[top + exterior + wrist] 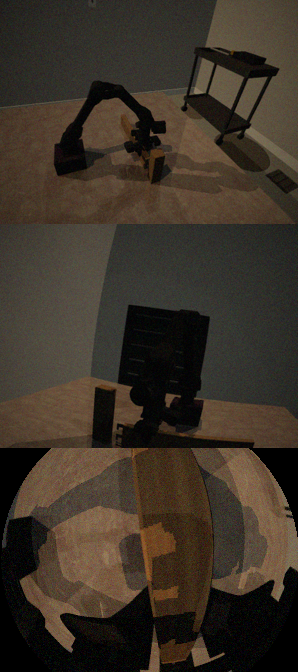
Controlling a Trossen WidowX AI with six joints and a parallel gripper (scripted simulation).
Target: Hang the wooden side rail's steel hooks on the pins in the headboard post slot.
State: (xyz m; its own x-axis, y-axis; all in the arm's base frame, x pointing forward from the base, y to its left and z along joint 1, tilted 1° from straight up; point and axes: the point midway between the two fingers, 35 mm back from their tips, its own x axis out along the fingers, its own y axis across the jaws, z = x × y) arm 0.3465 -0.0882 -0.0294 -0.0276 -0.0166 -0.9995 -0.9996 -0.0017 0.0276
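Now: gripper tip 1 cm short of the headboard post, 14 cm to the left of it and 6 cm below it.
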